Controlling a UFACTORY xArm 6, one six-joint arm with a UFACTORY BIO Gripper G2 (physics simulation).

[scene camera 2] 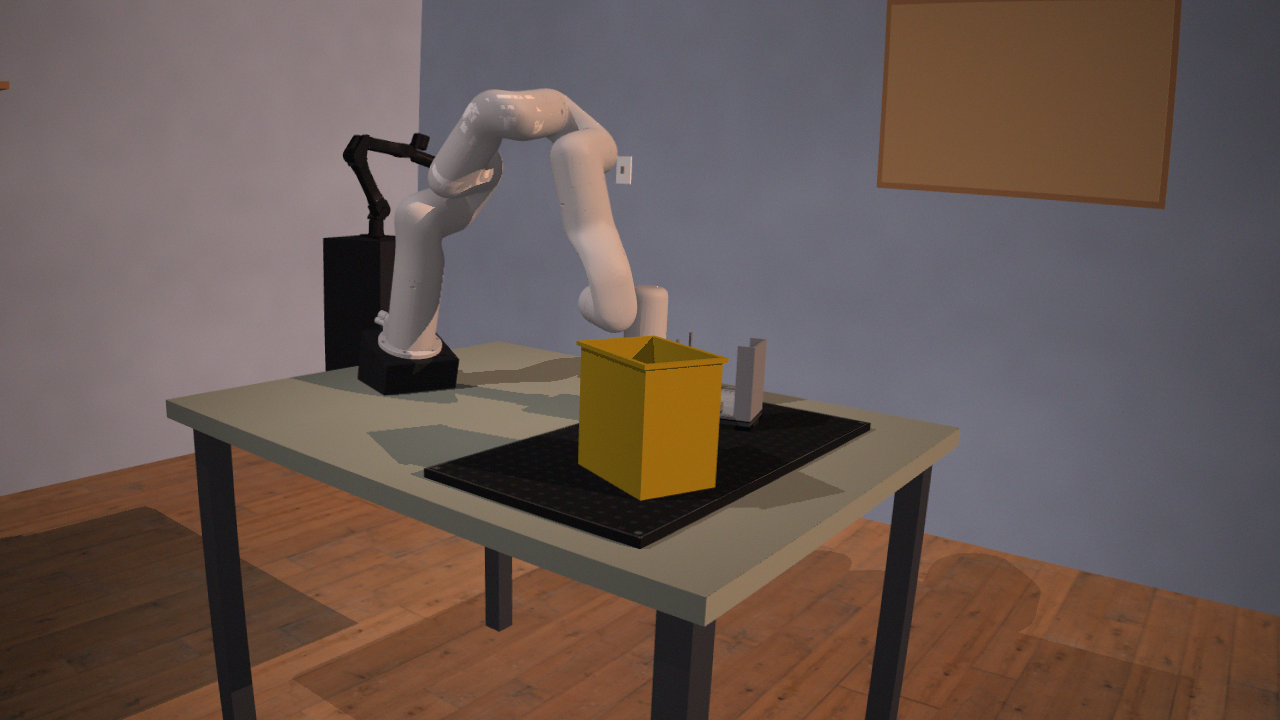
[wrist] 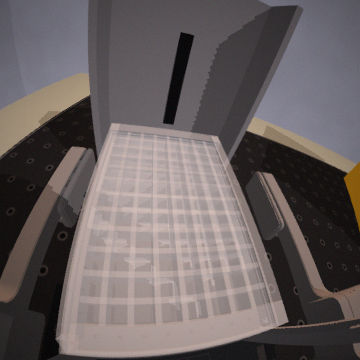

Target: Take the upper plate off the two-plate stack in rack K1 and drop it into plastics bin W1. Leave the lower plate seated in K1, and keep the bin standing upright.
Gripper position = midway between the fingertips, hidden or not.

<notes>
I see my gripper (wrist: 177, 168), a yellow bin W1 (scene camera 2: 649, 414) and a grey upright piece (scene camera 2: 744, 355).
</notes>
